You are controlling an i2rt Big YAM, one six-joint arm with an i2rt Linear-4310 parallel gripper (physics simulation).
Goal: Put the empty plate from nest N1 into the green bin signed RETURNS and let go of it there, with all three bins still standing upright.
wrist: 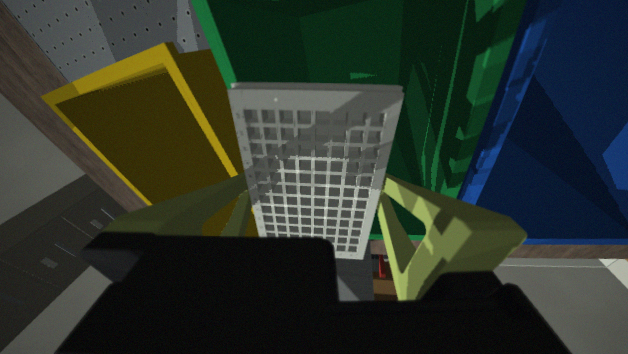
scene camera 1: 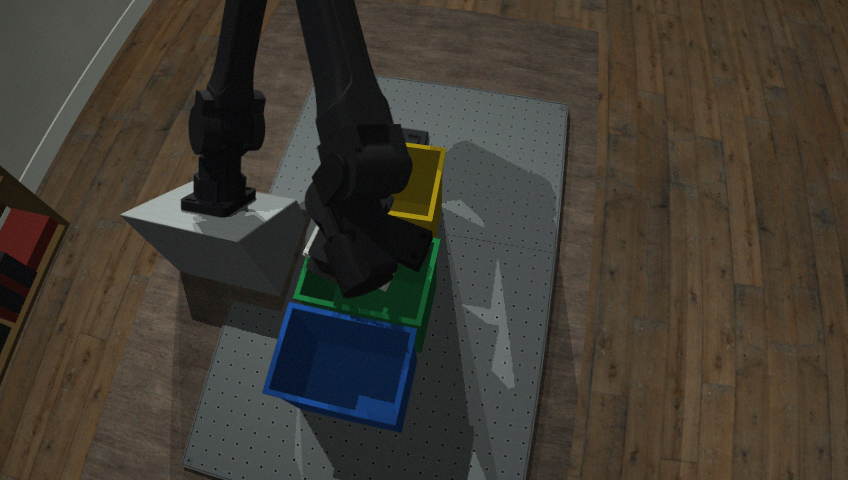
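Where they show: gripper, fingertip midpoint: (wrist: 314, 177); arm's base, link origin: (scene camera 1: 219, 202).
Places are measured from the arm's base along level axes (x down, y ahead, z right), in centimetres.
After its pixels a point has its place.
My gripper (wrist: 314, 177) @(x -5.3, y 26.7, z 5.6 cm) is shut on the white well plate (wrist: 315, 165) @(x -6.1, y 28.3, z 6.2 cm) by its two long sides. In scene camera 1 the arm hides the fingers and most of the plate; a pale corner of the plate (scene camera 1: 309, 242) @(x -7.5, y 20.2, z 7.1 cm) shows at the left. The plate is above rim height, partly over the green bin (scene camera 1: 430, 279) @(x -5.3, y 37.5, z 8.4 cm) (wrist: 217, 45) @(x -5.3, y 35.2, z 2.5 cm), with its left side in the wrist view near the gap towards the yellow bin (scene camera 1: 419, 178) @(x 3.5, y 31.4, z -12.5 cm) (wrist: 145, 130) @(x -0.8, y 30.7, z -12.5 cm). The green, yellow and blue bins stand upright. The RETURNS sign is not visible.
The blue bin (scene camera 1: 351, 362) @(x 12.4, y 26.2, z 18.5 cm) (wrist: 550, 150) @(x 3.8, y 21.5, z 27.7 cm) stands close beside the green bin. The bins stand on a perforated grey board (scene camera 1: 511, 196) @(x 12.6, y 47.6, z -17.4 cm). A slanted grey block (scene camera 1: 232, 255) @(x -2.5, y 7.1, z 9.5 cm) is left of the green bin. A dark object (scene camera 1: 416, 136) @(x 11.3, y 27.6, z -26.7 cm) shows behind the yellow bin.
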